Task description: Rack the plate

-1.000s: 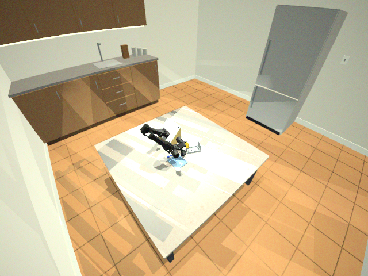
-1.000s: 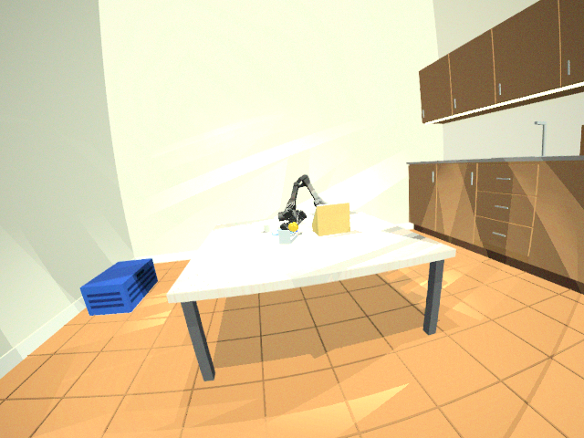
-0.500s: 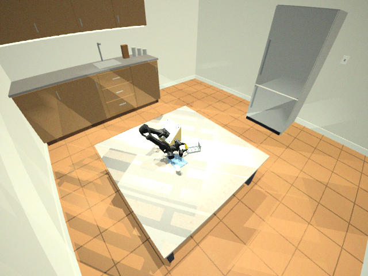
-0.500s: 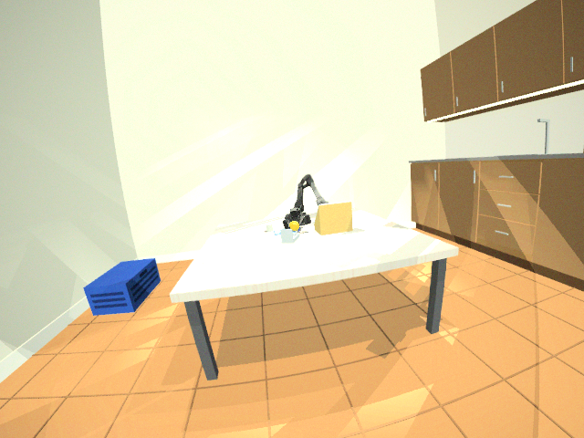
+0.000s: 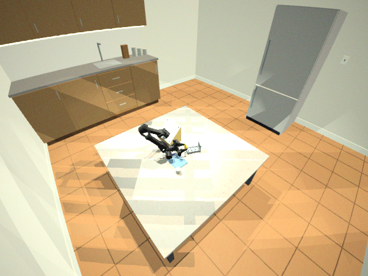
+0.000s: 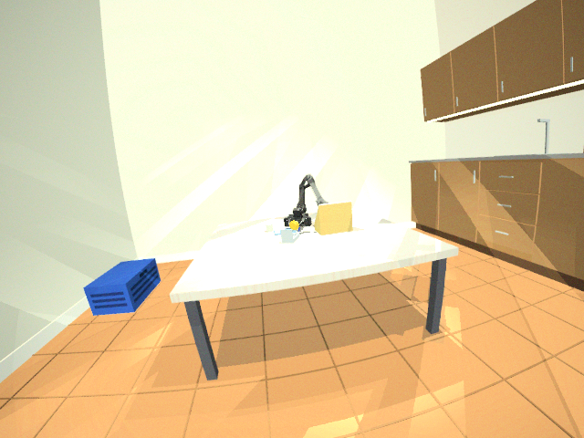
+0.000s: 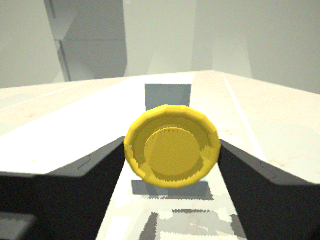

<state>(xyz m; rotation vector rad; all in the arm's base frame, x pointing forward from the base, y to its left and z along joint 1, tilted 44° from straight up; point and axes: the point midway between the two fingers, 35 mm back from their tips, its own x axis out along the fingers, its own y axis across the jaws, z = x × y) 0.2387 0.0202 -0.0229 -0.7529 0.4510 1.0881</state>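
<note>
Now: gripper tip 70 mm to the right of the dish rack, 40 mm above it and 30 mm short of it. Round my gripper tip: small white cup (220 mm to the right, 160 mm ahead, 40 mm below); plate (10 mm to the right).
</note>
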